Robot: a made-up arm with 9 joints.
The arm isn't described. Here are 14 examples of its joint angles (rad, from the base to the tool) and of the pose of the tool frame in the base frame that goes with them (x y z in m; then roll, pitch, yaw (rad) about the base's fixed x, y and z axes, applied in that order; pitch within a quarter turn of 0, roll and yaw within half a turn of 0).
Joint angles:
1: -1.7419 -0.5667 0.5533 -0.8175 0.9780 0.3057 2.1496 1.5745 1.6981
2: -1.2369 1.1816 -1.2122 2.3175 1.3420 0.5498 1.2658 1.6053 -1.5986
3: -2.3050 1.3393 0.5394 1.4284 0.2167 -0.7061 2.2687 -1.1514 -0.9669
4: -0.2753 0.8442 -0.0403 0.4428 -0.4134 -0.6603 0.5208 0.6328 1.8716
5: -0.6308 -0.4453 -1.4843 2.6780 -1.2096 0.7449 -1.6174 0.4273 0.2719
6: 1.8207 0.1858 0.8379 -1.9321 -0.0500 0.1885 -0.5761 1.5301 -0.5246
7: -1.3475 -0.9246 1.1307 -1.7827 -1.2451 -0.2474 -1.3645 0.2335 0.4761
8: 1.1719 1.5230 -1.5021 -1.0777 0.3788 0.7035 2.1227 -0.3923 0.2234
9: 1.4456 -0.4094 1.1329 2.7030 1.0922 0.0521 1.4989 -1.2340 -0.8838
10: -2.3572 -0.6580 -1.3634 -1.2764 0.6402 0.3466 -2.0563 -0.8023 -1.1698
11: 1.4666 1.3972 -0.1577 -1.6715 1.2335 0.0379 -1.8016 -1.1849 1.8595
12: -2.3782 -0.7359 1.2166 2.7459 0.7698 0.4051 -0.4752 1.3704 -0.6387
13: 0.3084 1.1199 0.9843 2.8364 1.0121 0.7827 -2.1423 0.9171 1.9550
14: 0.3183 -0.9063 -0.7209 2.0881 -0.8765 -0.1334 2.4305 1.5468 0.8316
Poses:
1: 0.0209 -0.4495 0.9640 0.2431 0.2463 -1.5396
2: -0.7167 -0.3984 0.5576 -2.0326 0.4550 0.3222
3: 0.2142 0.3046 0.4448 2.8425 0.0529 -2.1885
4: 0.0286 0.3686 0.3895 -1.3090 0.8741 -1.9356
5: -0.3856 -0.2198 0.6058 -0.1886 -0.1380 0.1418
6: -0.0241 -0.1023 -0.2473 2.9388 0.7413 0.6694
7: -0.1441 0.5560 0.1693 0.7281 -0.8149 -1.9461
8: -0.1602 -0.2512 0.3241 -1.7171 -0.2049 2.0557
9: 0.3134 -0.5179 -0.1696 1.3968 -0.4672 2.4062
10: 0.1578 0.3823 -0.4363 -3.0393 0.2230 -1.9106
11: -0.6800 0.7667 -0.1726 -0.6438 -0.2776 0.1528
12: -0.0728 -0.2639 0.0046 -1.0776 -0.3795 1.8373
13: 0.5593 0.0577 0.3118 -0.8187 -0.7198 2.9421
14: -0.1210 0.6579 -0.0451 2.6424 -1.2925 -3.1176
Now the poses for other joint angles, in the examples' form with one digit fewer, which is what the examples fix.
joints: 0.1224 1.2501 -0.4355 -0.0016 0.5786 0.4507 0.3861 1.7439 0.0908
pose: -0.247 0.694 0.130 2.216 0.563 -2.411
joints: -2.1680 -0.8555 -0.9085 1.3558 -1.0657 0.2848 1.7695 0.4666 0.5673
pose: 0.121 -0.172 0.100 0.564 0.533 -2.279
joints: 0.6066 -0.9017 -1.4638 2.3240 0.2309 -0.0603 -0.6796 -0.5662 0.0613
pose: -0.114 0.371 0.021 -0.601 -0.482 0.562
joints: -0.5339 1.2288 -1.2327 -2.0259 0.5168 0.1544 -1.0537 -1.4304 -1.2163
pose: 0.060 -0.266 0.149 -1.231 -0.132 -2.894
